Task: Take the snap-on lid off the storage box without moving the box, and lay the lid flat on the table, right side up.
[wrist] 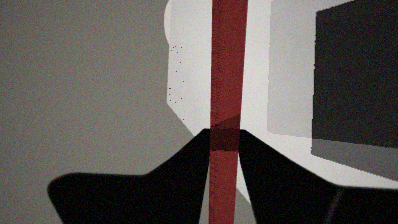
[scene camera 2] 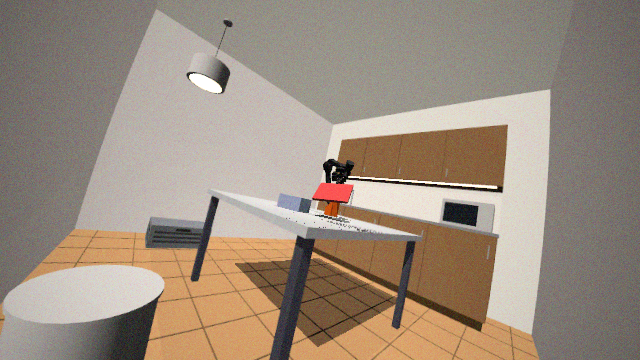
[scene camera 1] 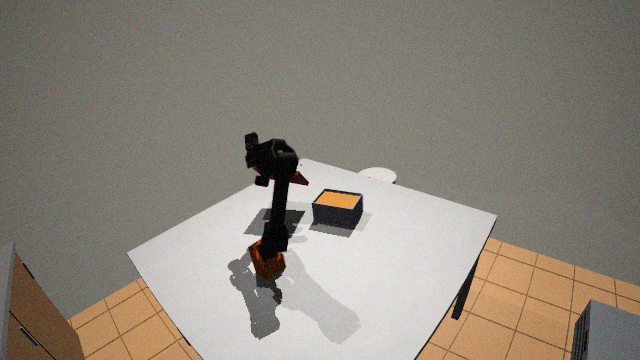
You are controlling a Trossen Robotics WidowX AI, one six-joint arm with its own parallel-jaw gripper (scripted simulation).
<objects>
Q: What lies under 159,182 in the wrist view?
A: My gripper.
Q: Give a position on a storage box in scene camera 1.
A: At 339,207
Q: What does my gripper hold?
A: A red lid.
</objects>
